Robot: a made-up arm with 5 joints. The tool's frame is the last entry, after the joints.
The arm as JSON. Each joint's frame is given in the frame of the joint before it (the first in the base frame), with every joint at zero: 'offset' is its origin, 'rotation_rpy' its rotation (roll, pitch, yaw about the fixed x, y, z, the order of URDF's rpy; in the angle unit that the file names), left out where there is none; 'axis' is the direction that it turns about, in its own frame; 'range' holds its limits. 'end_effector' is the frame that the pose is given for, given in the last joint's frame.
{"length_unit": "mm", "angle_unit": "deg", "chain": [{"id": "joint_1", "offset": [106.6, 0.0, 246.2], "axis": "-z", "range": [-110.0, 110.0]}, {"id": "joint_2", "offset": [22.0, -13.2, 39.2], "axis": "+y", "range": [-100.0, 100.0]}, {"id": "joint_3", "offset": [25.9, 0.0, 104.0], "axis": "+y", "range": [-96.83, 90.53]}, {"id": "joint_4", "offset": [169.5, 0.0, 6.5], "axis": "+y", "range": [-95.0, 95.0]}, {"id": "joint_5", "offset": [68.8, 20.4, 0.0], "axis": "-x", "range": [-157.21, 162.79]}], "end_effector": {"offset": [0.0, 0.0, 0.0], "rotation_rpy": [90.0, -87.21, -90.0]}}
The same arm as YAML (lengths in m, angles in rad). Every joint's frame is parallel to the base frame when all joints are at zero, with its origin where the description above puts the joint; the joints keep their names.
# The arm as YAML. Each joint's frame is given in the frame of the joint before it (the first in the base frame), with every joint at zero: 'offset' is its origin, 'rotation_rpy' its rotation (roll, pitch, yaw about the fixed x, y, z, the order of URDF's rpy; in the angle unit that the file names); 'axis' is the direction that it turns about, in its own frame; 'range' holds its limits. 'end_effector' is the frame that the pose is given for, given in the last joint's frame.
length_unit: m
angle_unit: rad
chain:
  - id: joint_1
    offset: [0.1066, 0.0, 0.2462]
    rotation_rpy: [0.0, 0.0, 0.0]
    axis: [0.0, 0.0, -1.0]
    range: [-1.9199, 1.9199]
  - id: joint_2
    offset: [0.022, -0.0132, 0.0392]
    rotation_rpy: [0.0, 0.0, 0.0]
    axis: [0.0, 1.0, 0.0]
    range: [-1.7453, 1.7453]
  - id: joint_3
    offset: [0.0259, 0.0, 0.104]
    rotation_rpy: [0.0, 0.0, 0.0]
    axis: [0.0, 1.0, 0.0]
    range: [-1.69, 1.58]
  - id: joint_4
    offset: [0.1695, 0.0, 0.0065]
    rotation_rpy: [0.0, 0.0, 0.0]
    axis: [0.0, 1.0, 0.0]
    range: [-1.6581, 1.6581]
  - id: joint_5
    offset: [0.0688, 0.0204, 0.0]
    rotation_rpy: [0.0, 0.0, 0.0]
    axis: [-1.0, 0.0, 0.0]
    range: [-2.7438, 2.8412]
end_effector:
  offset: [0.0, 0.0, 0.0]
  rotation_rpy: [1.5708, -1.5221, -1.5708]

